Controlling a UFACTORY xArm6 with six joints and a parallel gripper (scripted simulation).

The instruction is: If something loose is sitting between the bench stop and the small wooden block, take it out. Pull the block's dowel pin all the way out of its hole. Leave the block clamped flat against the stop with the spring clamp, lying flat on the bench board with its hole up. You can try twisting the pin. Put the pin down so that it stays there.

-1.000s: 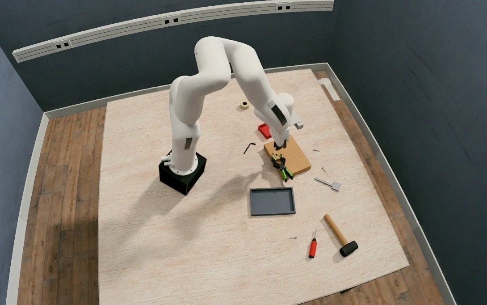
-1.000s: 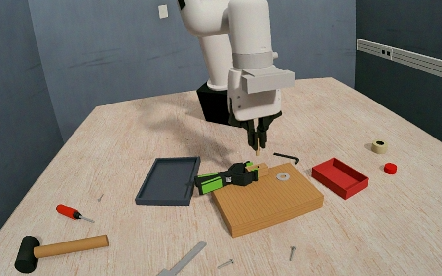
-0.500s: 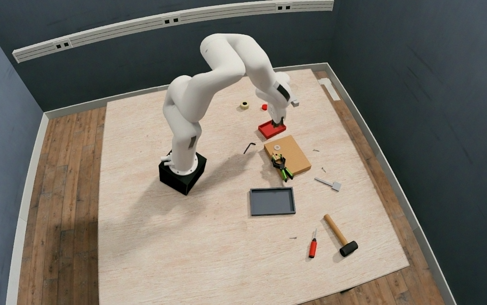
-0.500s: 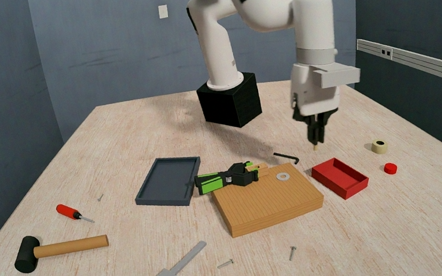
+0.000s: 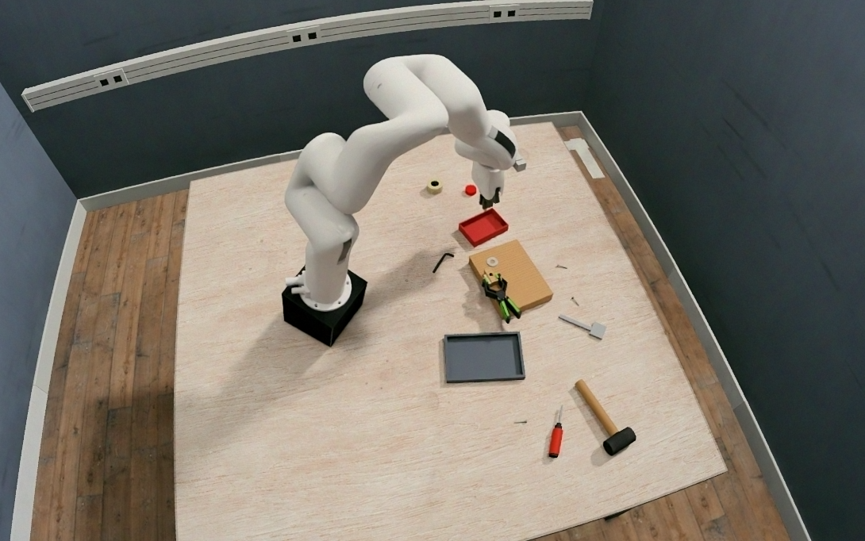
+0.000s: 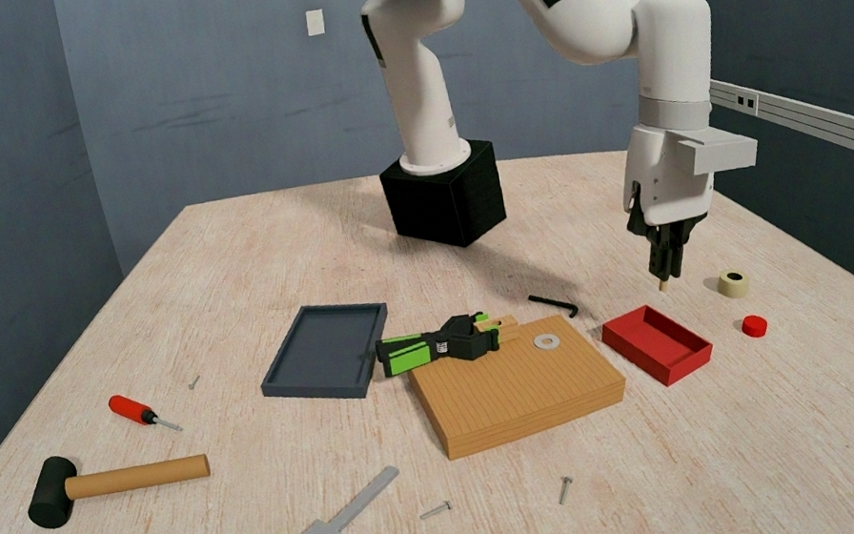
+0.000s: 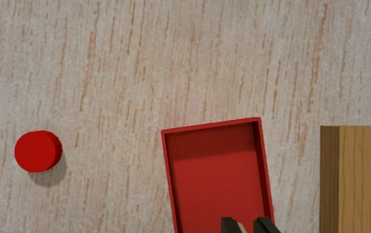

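Now: the dowel pin 20 mm below my hand. Also, from my hand: red cap 10 mm ahead, 160 mm to the left, 120 mm below; red tray 120 mm below; washer 20 mm behind, 140 mm to the right, 90 mm below.
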